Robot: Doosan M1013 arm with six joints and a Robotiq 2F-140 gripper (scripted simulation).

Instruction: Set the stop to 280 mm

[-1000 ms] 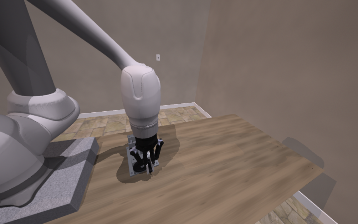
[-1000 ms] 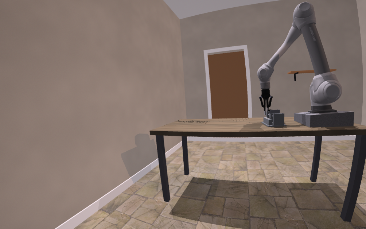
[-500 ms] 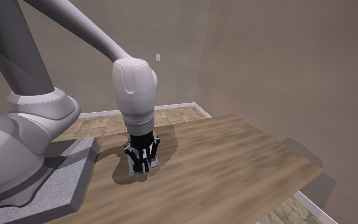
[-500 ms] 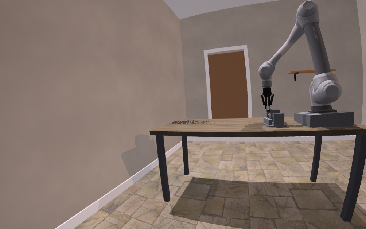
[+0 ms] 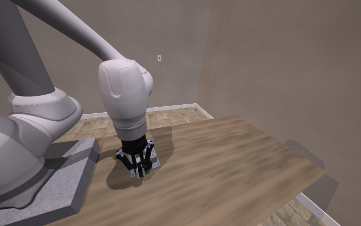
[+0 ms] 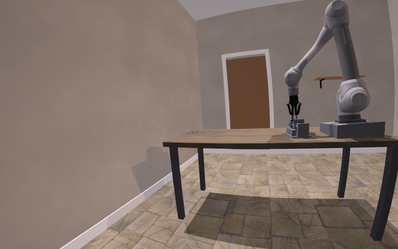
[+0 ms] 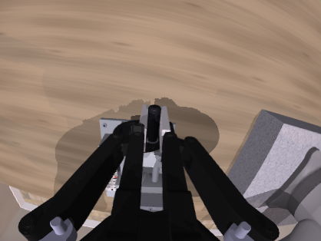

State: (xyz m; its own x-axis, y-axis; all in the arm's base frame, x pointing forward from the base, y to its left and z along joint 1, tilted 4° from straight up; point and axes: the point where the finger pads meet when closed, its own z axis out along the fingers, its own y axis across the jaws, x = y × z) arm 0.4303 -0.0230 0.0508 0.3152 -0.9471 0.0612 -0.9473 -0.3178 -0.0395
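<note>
My gripper is now 2 cm to the right of the handwheel and 2 cm above it.
</note>
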